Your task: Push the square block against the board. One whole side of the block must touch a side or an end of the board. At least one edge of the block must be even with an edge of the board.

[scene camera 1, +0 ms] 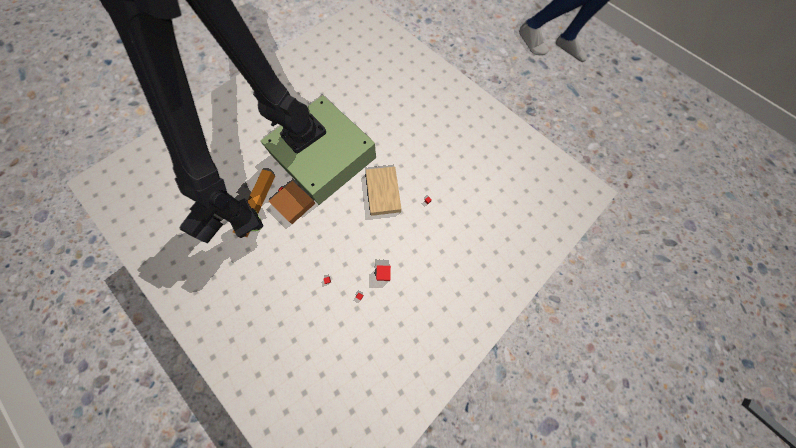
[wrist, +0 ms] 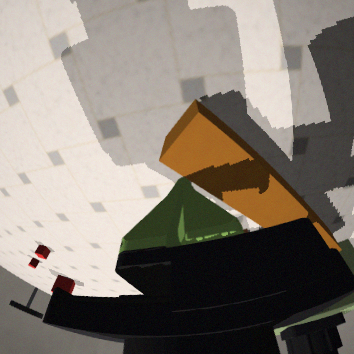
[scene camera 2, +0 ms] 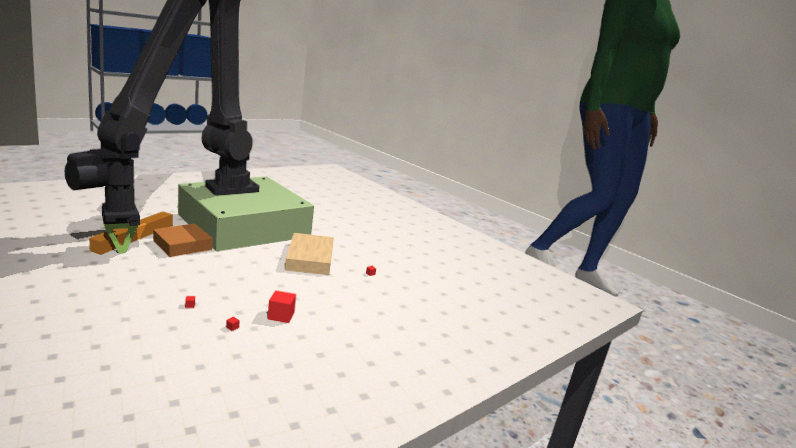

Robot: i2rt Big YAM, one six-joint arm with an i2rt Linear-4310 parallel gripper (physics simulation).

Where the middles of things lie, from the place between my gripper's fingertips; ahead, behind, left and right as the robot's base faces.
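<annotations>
Positions counted from my hand: orange board [scene camera 2: 163,219] 2 cm above, 7 cm behind and 4 cm to the left; brown square block [scene camera 2: 180,240] 2 cm above and 13 cm to the left; red cube [scene camera 2: 281,308] 2 cm above, 37 cm ahead and 20 cm to the left; light wooden block [scene camera 2: 307,253] 2 cm above, 16 cm ahead and 38 cm to the left.
</annotations>
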